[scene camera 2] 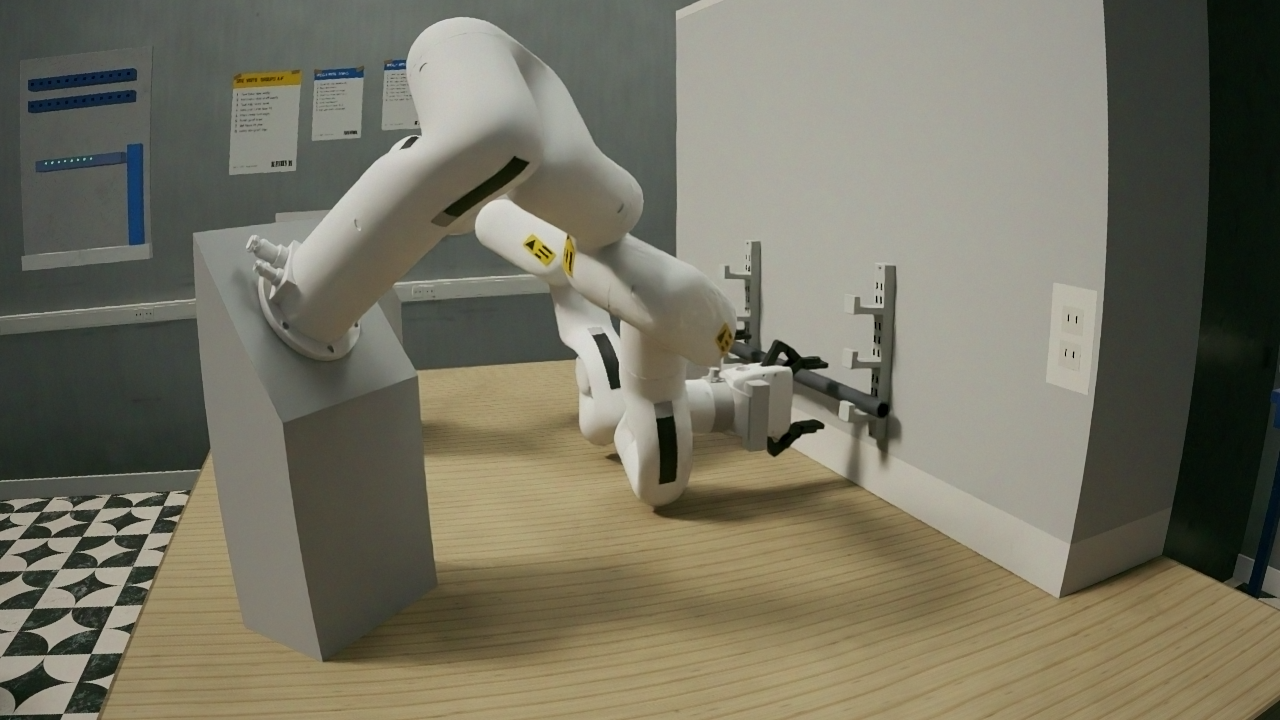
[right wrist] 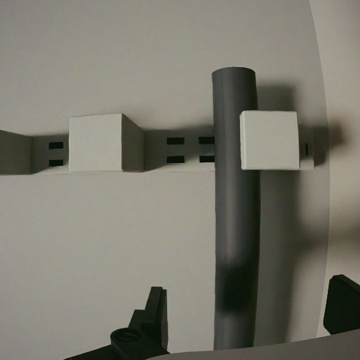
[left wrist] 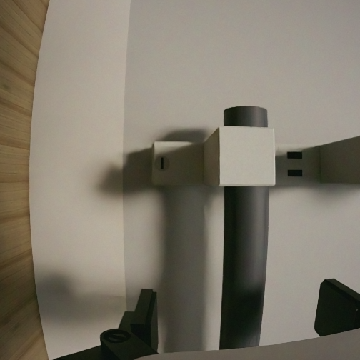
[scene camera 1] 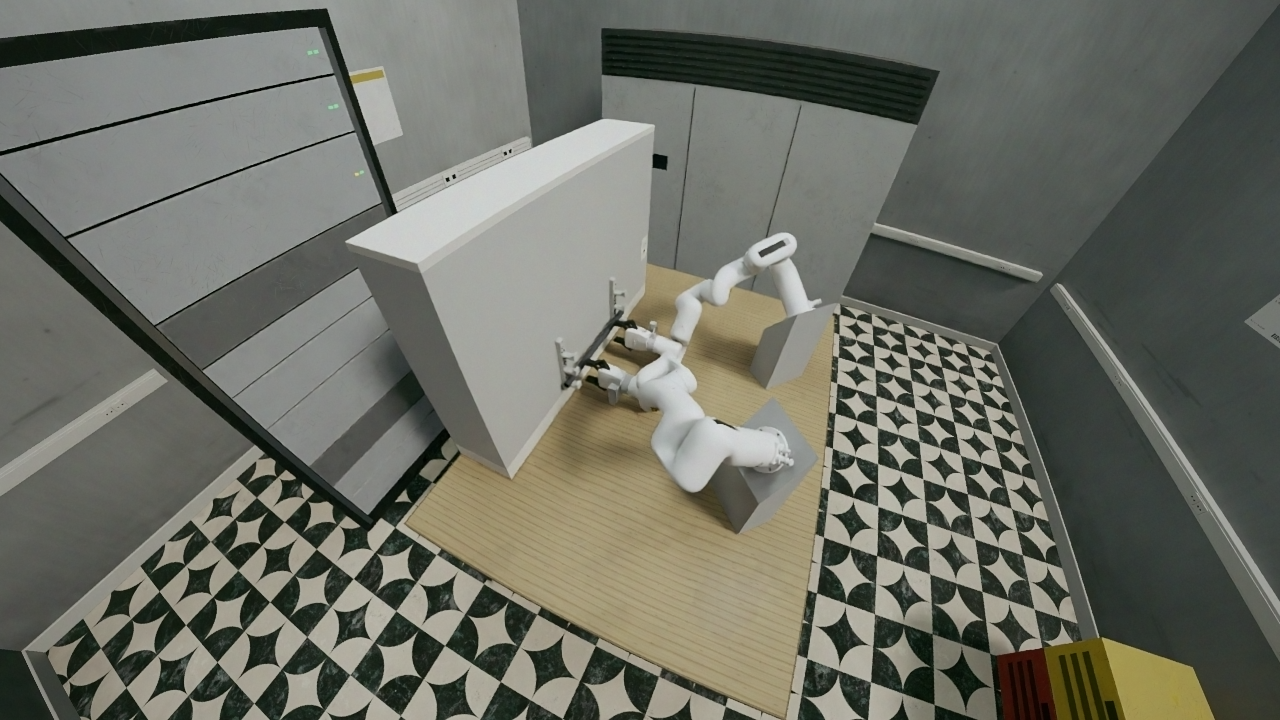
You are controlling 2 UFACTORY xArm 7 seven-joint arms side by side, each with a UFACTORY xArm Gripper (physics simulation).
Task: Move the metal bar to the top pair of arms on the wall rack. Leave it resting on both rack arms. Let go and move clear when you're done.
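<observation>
The dark metal bar [scene camera 1: 597,342] [scene camera 2: 841,390] [left wrist: 244,250] [right wrist: 236,200] lies across the lowest pair of arms on the wall rack [scene camera 2: 885,331] [right wrist: 157,150]. In scene camera 2 a top arm [scene camera 2: 863,304] shows on the near upright, well above the bar. My left gripper [scene camera 1: 591,372] is open at the bar near its lower end in scene camera 1; in its wrist view the bar runs between the spread fingers. My right gripper [scene camera 1: 621,331] [scene camera 2: 823,394] is open, with the bar running between its spread fingers in its wrist view. Finger contact with the bar cannot be made out.
The white wall block [scene camera 1: 537,259] [scene camera 2: 966,268] stands behind the rack, with an outlet plate [scene camera 2: 1069,338] on it. Two grey pedestals [scene camera 1: 792,349] [scene camera 1: 747,501] carry the arms over the wooden floor panel [scene camera 1: 626,555]. The middle rack arm [scene camera 2: 861,358] [right wrist: 96,142] lies above the bar.
</observation>
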